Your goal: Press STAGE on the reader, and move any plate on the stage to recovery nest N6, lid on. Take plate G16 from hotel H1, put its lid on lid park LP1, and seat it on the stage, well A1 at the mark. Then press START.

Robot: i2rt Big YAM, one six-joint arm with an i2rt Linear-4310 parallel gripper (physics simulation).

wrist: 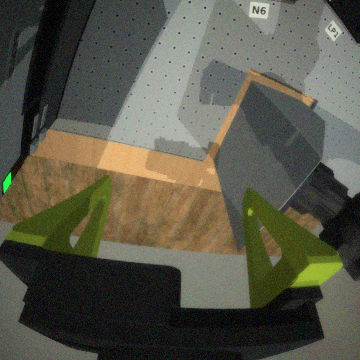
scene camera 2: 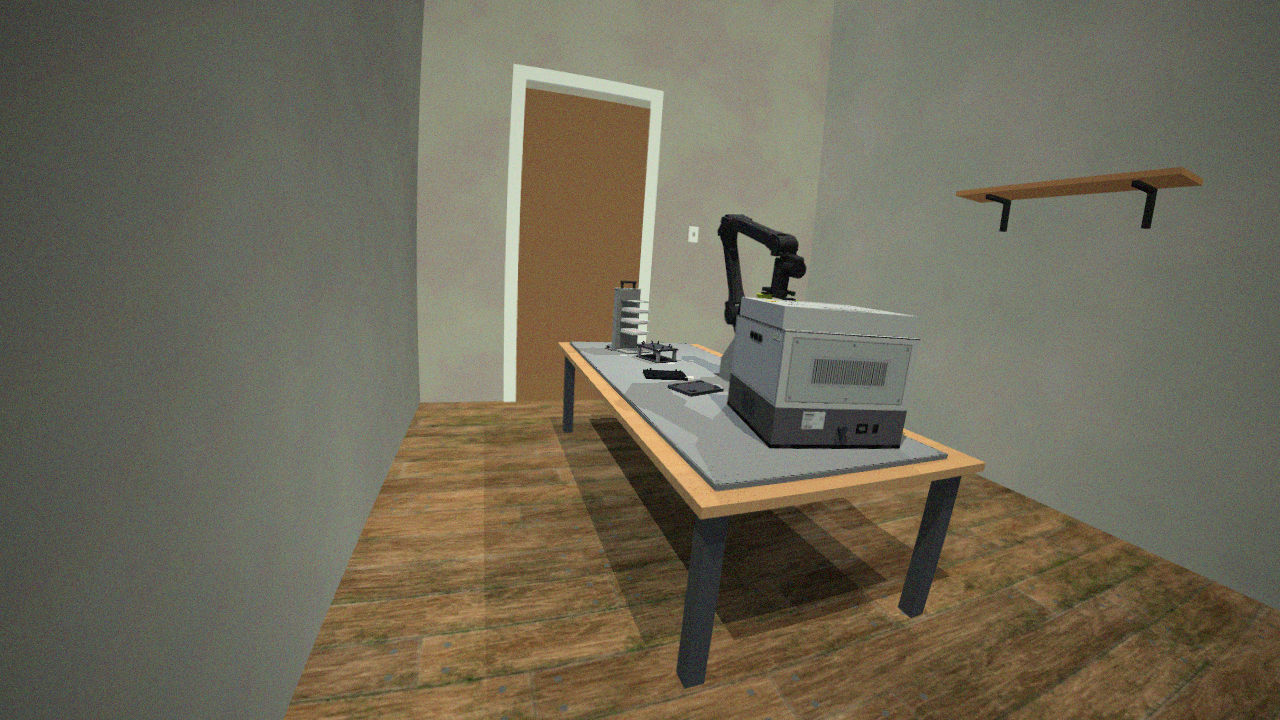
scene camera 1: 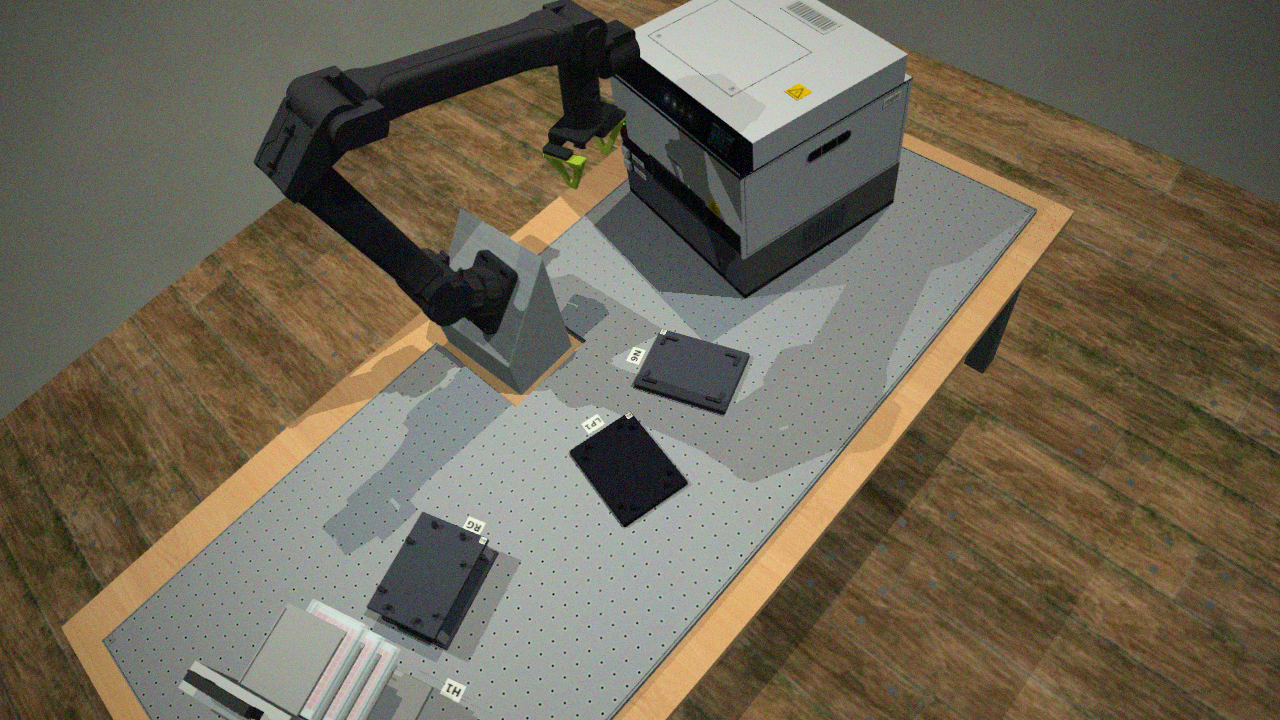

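Pixels of known places: gripper, fingertip midpoint: (wrist: 178,187) (scene camera 1: 589,170); arm's base at its link origin: (wrist: 293,175) (scene camera 1: 490,292).
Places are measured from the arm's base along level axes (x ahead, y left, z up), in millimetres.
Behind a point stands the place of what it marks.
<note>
My gripper (scene camera 1: 592,165) {x 42, y 222, z 126 mm} (wrist: 178,187) {x 42, y 222, z 126 mm} is open and empty, its green fingers pointing down beside the reader's front left corner, in the air. The reader (scene camera 1: 832,179) {x 297, y 532, z 17 mm} (scene camera 2: 850,371) {x 150, y 735, z 52 mm} is a large grey and white box; a green light (wrist: 7,183) {x -90, y 406, z 47 mm} shows at its edge in the wrist view. Its stage and button labels cannot be made out. Nest N6 (scene camera 1: 691,371) {x 295, y 155, z -139 mm} (scene camera 2: 695,387) {x 300, y 174, z -139 mm} and lid park LP1 (scene camera 1: 628,470) {x 343, y -46, z -141 mm} (scene camera 2: 665,374) {x 339, y -28, z -141 mm} bear no plate or lid. Hotel H1 (scene camera 1: 290,658) {x 323, y -556, z 103 mm} (scene camera 2: 618,315) {x 398, y -584, z 26 mm} holds several pale plates (scene camera 1: 353,671) {x 347, y -524, z 13 mm}; which is G16 cannot be read.
The grey arm pedestal (scene camera 1: 542,326) {x 81, y 28, z -58 mm} (wrist: 260,150) {x 11, y 67, z -24 mm} stands at the table edge near N6. A raised dark stand labelled RG (scene camera 1: 429,573) {x 261, y -374, z -90 mm} (scene camera 2: 657,351) {x 287, y -282, z -97 mm} stands between LP1 and the hotel. A wall shelf (scene camera 2: 1074,186) hangs on the right wall.
</note>
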